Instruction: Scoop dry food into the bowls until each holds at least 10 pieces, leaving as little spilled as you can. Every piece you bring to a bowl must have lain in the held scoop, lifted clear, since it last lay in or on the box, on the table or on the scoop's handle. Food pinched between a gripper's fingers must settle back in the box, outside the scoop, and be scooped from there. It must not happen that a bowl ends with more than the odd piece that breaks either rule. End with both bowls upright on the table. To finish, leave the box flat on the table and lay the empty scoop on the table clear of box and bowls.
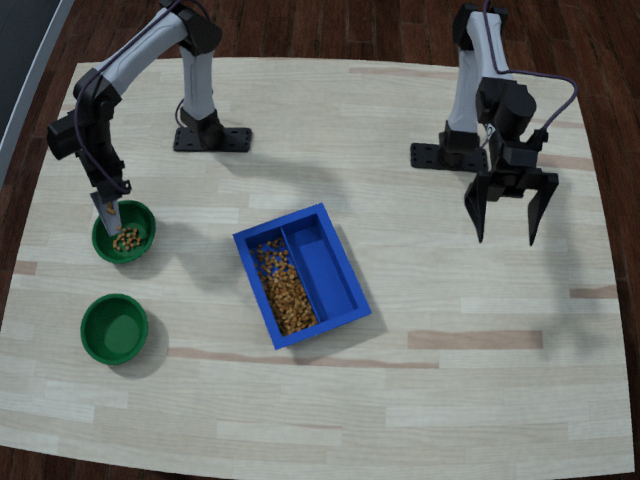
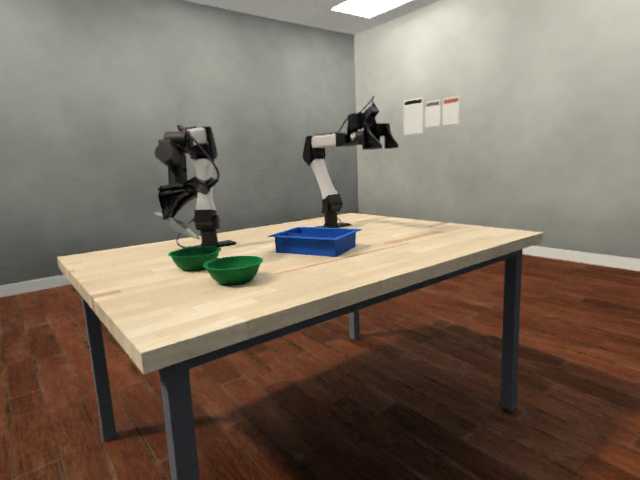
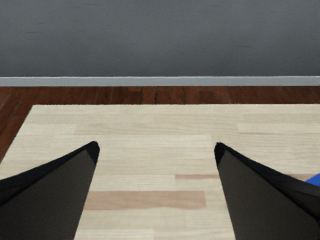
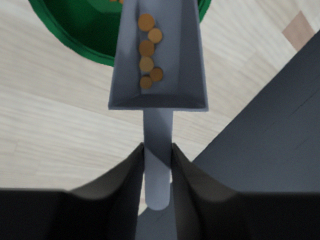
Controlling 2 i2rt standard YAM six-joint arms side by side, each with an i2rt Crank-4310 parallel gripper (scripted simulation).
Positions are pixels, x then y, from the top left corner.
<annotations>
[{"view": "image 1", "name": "my left gripper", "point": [506,243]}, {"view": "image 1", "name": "blue box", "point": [322,266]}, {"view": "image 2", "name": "my left gripper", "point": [390,146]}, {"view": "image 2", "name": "my right gripper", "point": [167,220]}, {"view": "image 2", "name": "blue box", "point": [317,241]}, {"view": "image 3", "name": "my left gripper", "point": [156,144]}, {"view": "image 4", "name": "my right gripper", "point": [158,145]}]
</annotations>
